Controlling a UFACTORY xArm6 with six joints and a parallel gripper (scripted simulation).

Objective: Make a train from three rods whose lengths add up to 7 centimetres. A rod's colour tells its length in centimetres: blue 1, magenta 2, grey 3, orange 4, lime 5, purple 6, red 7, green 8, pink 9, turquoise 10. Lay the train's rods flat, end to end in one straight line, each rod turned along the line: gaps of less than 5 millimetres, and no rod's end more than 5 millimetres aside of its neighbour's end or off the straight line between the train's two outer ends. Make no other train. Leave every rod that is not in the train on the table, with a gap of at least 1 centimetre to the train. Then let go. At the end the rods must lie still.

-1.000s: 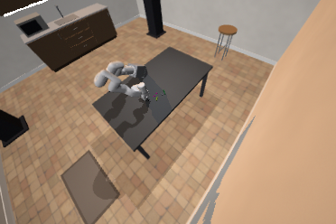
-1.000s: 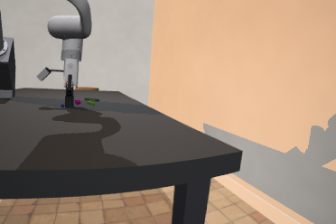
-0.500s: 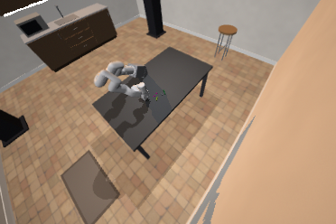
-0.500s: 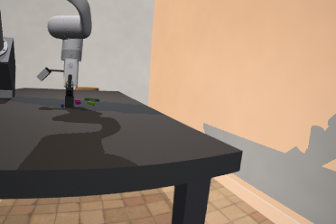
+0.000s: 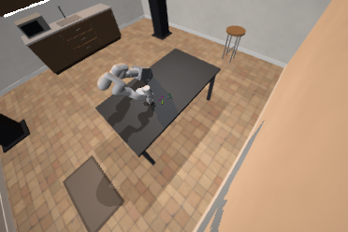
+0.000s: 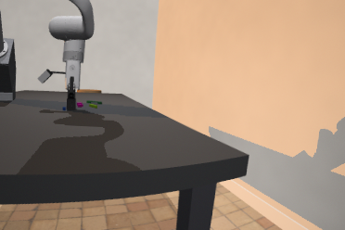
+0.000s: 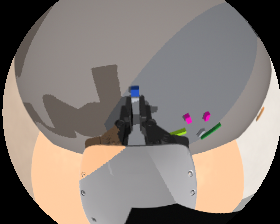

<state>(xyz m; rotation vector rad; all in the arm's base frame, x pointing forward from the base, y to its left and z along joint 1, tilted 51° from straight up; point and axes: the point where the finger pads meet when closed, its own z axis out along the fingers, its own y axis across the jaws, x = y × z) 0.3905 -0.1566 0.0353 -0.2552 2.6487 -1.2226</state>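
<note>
The blue rod lies 30 mm behind my hand and 20 mm below it. Also, from my hand: pale grey piece 180 mm to the left, 90 mm ahead, 20 mm below; then lime rod 90 mm to the left, 80 mm ahead, 20 mm below; then magenta rod 100 mm to the left, 30 mm ahead, 20 mm below.
</note>
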